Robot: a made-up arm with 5 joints.
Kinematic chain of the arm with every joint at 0, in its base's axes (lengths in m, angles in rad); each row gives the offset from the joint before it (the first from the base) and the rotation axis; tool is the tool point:
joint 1: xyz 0 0 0.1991 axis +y
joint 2: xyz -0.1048 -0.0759 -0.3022 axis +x
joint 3: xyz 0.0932 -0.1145 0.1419 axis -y
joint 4: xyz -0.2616 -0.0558 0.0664 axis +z
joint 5: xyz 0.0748 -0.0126 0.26 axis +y
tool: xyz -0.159 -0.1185 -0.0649
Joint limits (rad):
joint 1: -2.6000..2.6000
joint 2: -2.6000..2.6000
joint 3: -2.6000..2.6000
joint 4: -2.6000..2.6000
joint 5: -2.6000..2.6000
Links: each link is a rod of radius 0.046 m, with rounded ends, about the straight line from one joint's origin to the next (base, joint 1, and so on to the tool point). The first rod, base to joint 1, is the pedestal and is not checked.
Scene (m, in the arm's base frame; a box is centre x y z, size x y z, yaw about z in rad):
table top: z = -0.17
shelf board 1: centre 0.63 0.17 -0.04 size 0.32 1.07 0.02 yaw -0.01
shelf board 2: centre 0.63 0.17 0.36 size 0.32 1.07 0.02 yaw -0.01
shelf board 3: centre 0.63 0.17 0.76 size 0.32 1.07 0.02 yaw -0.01
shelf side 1: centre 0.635 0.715 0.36 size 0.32 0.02 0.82 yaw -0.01
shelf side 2: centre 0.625 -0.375 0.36 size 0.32 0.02 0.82 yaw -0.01
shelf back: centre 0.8 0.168 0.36 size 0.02 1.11 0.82 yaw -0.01
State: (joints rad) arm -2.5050 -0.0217 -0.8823 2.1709 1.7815
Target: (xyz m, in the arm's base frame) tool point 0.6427 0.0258 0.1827
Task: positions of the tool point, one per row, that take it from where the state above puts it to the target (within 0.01 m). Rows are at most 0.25 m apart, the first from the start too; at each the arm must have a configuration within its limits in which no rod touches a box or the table.
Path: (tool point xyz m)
1: -0.3018 0.0481 -0.0035
2: -0.1620 0.2191 -0.0600
3: 0.0214 0.3512 -0.0534
4: 0.2222 0.4152 0.0009
5: 0.4095 0.3985 0.0771
6: 0.5542 0.3090 0.1463
7: 0.6350 0.1724 0.1852
8: 0.6427 0.0258 0.1827

